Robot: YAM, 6 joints.
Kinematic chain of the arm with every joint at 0, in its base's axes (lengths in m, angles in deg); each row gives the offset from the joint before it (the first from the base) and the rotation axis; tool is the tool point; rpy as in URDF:
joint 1: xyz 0 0 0.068 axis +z
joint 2: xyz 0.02 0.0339 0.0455 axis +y
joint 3: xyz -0.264 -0.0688 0 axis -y
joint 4: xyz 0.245 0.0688 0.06 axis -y
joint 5: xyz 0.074 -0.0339 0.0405 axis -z
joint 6: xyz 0.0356 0 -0.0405 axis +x
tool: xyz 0 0 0 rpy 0 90 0
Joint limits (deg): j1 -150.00..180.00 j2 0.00..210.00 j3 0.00..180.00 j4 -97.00..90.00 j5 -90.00..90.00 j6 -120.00..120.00
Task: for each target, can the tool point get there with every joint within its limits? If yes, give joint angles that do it. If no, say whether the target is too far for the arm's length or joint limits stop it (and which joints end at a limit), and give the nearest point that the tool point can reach.
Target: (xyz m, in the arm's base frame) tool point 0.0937 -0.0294 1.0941
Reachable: no: too far | nearest point 0.0666 -0.0209 0.7374 | short by 0.358 m
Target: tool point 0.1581 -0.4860 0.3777
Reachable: yes | joints -73.09 124.48 107.55 50.97 -16.24 -74.66
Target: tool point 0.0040 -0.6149 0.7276
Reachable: no: too far | nearest point 0.0030 -0.4554 0.5630 | short by 0.229 m
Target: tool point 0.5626 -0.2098 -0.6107
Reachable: no: too far | nearest point 0.4061 -0.1514 -0.3296 | short by 0.327 m
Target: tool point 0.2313 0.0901 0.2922
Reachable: yes | joints 15.54 80.68 70.58 -69.49 -44.21 -44.93
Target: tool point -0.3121 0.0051 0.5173
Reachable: yes | joints 5.28 21.75 102.48 59.45 -71.91 17.58
